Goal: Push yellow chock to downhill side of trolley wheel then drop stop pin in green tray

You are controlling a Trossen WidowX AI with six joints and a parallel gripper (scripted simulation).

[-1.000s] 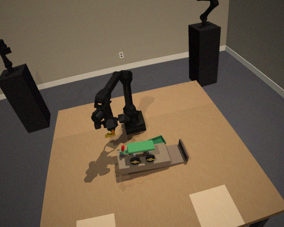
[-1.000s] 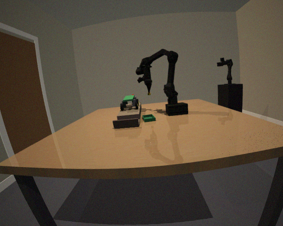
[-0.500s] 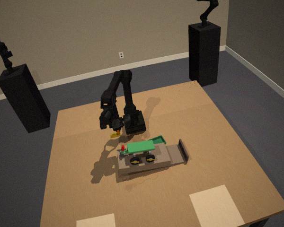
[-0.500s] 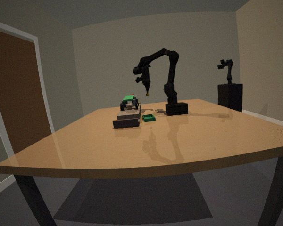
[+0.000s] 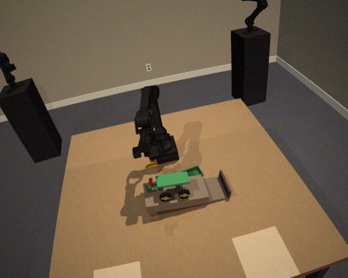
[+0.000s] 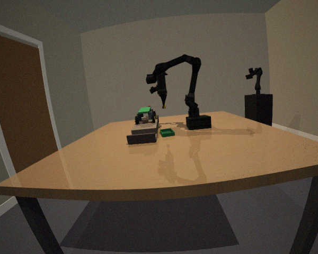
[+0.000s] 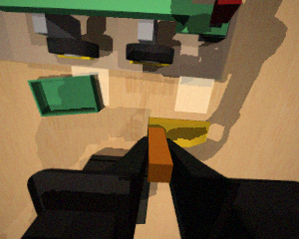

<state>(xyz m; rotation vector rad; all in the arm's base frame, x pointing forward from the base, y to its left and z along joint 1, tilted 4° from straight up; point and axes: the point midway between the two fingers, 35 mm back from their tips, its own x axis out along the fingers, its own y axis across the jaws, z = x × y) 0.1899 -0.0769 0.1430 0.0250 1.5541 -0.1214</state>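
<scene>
Now: the red-headed stop pin 10 cm ahead of my gripper tip, 6 cm to the right of it and 4 cm below it. Also, from my gripper tip: yellow chock: 2 cm to the right, 1 cm below; then ramp: 13 cm below, 13 cm ahead, 5 cm to the left; then trolley: 13 cm ahead, 6 cm below, 4 cm to the left.
</scene>
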